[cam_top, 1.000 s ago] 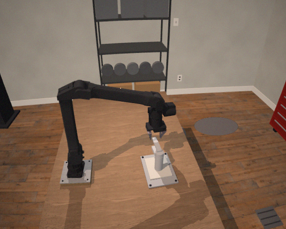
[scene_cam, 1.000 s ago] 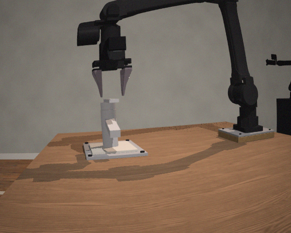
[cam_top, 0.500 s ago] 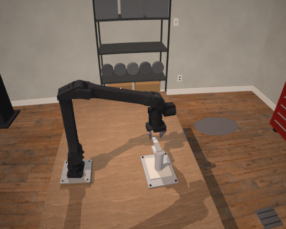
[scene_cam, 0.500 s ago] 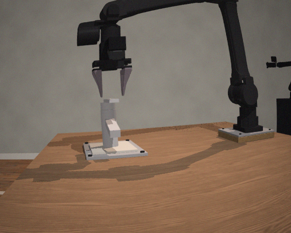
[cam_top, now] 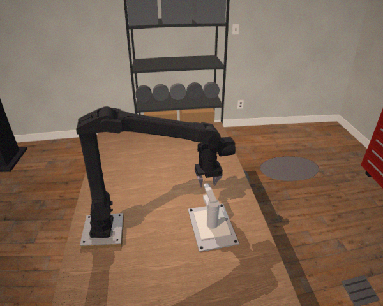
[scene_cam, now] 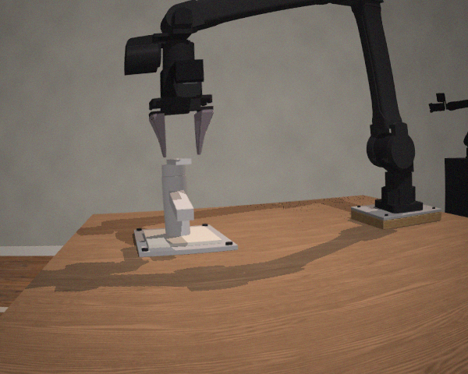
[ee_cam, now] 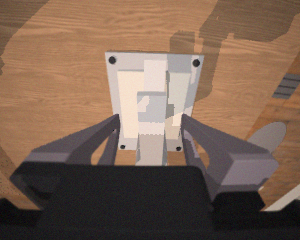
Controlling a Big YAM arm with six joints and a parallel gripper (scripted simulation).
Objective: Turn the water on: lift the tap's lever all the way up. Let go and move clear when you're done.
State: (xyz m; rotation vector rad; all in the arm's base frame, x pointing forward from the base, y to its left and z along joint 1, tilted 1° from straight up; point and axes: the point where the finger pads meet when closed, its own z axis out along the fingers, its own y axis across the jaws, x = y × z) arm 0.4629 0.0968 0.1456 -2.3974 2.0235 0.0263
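Now: the lever 4 cm to the right of my hand, 2 cm below it and 1 cm ahead of it. Round my hand: white tap (7 cm below, 6 cm to the right, 1 cm ahead).
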